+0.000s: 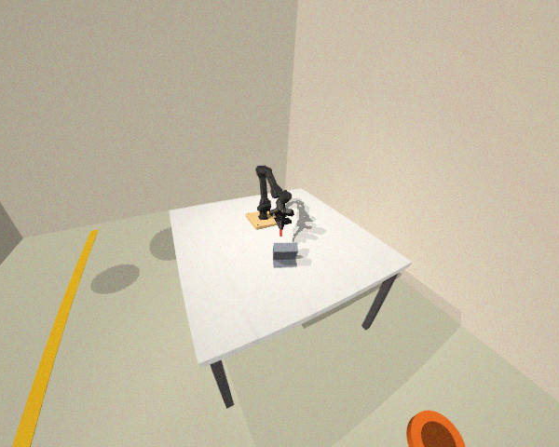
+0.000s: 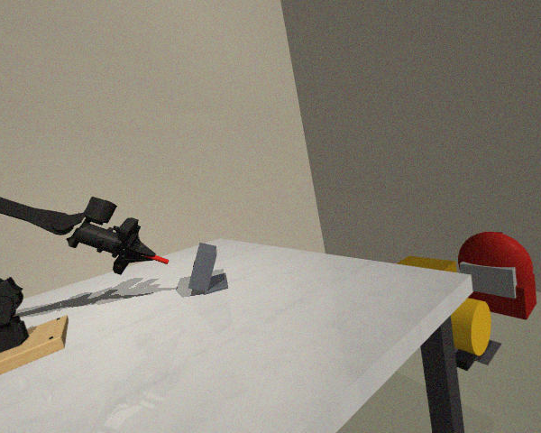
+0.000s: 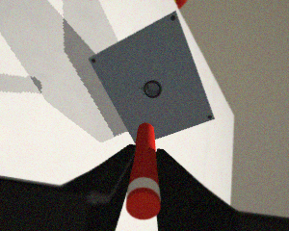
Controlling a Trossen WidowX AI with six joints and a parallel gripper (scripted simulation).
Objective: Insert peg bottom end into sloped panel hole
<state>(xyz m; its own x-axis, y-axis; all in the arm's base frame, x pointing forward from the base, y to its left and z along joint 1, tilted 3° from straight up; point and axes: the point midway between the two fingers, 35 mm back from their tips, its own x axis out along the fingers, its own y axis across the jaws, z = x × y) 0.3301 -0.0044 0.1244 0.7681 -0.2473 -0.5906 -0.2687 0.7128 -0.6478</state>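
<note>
Now: gripper tip 120 mm short of the grey sloped panel, 60 mm above it and 30 mm to the left of it. From my gripper tip the other things lie so: red peg (10 mm behind, 10 mm above).
</note>
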